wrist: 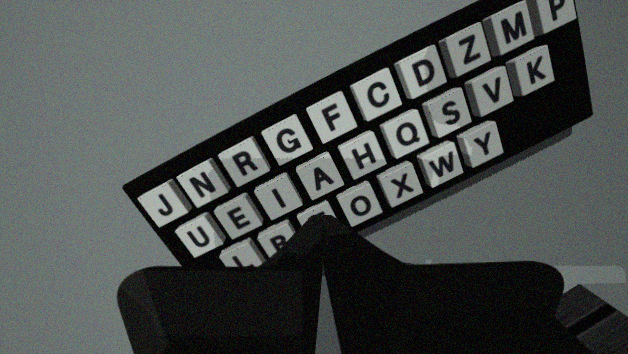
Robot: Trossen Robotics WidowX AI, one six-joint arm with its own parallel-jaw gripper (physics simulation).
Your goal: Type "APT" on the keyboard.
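Frame: origin at the arm's base, x right, y ahead, z up, level; centimetres.
Seen in the pictures: gripper, fingertip midpoint: (321, 225).
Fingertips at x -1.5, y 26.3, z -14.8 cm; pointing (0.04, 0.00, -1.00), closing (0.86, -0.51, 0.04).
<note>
A point is followed by its place in that frame.
A black keyboard (555, 107) {x 9.8, y 25.5, z -15.1 cm} with white letter keys lies slanted across the wrist view, rising to the right. The A key (320, 176) {x -0.5, y 28.3, z -14.6 cm} is in the middle row, a little above the fingertips in the view. The P key (556, 14) {x 10.4, y 29.2, z -14.6 cm} is at the top right, at the end of the top row and partly cut off by the frame edge. A key (311, 212) {x -1.6, y 27.0, z -14.8 cm} in the bottom row between B and O is mostly covered by the fingertips, and its letter is largely hidden. My gripper (321, 225) {x -1.5, y 26.3, z -14.8 cm} is shut and empty, its tips over that key; whether they touch it I cannot tell.
The grey table surface (125, 75) {x -5.3, y 35.6, z -16.2 cm} surrounds the keyboard. A dark, striped object (582, 305) {x 8.9, y 13.2, z -15.1 cm} shows at the lower right, partly behind the right finger, with a lighter pale shape (595, 274) just above it. The fingers hide the keyboard's lower left part.
</note>
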